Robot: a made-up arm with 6 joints. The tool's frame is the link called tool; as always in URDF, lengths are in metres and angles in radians. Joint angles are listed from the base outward. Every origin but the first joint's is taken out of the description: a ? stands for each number. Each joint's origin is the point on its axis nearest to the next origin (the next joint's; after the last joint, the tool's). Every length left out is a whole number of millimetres.
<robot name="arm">
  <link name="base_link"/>
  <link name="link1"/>
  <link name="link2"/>
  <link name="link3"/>
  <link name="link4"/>
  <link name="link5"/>
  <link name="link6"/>
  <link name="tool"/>
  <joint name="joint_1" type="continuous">
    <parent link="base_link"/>
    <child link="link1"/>
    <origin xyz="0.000 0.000 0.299"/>
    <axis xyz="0 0 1"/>
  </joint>
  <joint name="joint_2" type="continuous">
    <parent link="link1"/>
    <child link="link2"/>
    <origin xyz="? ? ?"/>
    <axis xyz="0 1 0"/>
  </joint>
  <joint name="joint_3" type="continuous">
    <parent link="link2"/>
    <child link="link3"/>
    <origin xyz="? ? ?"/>
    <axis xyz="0 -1 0"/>
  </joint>
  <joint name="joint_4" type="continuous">
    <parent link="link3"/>
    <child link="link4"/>
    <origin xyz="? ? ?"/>
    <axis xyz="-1 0 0"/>
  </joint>
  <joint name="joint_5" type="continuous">
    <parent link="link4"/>
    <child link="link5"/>
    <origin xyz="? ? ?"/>
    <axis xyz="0 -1 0"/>
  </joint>
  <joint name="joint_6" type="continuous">
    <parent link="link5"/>
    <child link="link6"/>
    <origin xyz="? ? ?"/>
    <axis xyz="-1 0 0"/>
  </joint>
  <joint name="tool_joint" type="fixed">
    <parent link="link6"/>
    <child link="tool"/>
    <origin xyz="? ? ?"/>
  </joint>
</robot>
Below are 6 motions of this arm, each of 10 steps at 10 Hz.
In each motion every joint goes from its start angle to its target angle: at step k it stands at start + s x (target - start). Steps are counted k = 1, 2, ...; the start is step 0. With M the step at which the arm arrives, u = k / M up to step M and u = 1 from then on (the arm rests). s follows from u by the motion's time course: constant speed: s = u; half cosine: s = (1 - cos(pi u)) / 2; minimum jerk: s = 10 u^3 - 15 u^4 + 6 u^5.
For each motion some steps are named. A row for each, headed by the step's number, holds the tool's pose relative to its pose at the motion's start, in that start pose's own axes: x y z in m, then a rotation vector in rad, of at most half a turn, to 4 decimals.
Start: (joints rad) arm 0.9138 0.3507 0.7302 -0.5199 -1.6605 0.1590
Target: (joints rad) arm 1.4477 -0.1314 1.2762 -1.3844 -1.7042 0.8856
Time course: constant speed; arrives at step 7
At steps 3, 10:
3: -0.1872 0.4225 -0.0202 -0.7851 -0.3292 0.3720
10: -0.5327 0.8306 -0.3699 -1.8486 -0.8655 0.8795

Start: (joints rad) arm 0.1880 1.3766 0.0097 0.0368 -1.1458 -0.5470
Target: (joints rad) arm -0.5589 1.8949 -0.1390 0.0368 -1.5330 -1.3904
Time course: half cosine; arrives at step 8
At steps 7, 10:
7: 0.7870 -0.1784 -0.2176 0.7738 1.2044 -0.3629
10: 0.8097 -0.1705 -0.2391 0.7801 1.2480 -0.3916

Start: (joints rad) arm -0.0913 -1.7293 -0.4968 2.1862 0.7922 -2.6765
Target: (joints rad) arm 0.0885 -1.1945 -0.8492 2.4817 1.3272 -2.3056
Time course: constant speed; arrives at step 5
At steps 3, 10:
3: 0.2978 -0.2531 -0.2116 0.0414 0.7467 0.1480
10: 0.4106 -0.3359 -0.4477 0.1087 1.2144 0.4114

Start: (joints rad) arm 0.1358 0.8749 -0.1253 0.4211 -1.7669 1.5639
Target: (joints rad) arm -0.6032 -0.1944 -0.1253 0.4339 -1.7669 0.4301
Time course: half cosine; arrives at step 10
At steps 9, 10:
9: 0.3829 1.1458 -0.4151 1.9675 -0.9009 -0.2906
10: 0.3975 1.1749 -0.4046 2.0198 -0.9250 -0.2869

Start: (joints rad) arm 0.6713 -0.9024 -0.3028 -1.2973 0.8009 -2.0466
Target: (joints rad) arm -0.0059 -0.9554 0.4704 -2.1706 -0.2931 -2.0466
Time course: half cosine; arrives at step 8
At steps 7, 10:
7: -0.0681 -0.3498 -0.6009 0.4475 0.3028 -0.9952
10: -0.0862 -0.3694 -0.6180 0.4405 0.3194 -1.0563

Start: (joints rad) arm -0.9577 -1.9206 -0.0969 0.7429 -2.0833 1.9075
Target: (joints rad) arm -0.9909 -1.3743 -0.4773 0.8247 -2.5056 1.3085
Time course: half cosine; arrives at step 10
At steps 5, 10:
5: 0.1675 -0.3592 0.1765 0.0606 0.1286 0.5766
10: 0.4350 -0.5709 0.3975 0.1001 0.4841 1.0778

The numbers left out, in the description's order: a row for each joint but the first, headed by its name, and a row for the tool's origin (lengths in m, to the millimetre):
joint_2: 0.000 0.000 0.000
joint_3: 0.000 0.000 0.597
joint_4: 0.863 0.000 0.000
joint_5: 0.000 -0.286 0.000
joint_6: 0.000 0.000 0.000
tool: 0.000 0.000 0.000

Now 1 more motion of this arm.
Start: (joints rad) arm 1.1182 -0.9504 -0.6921 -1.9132 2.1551 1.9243
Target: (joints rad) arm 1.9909 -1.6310 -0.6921 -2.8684 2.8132 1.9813
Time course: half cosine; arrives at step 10
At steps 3, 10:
3: -0.0799 -0.1421 0.0050 -0.1229 0.1914 0.1568
10: 0.1213 -0.6797 0.1906 -1.1584 0.4873 0.7259

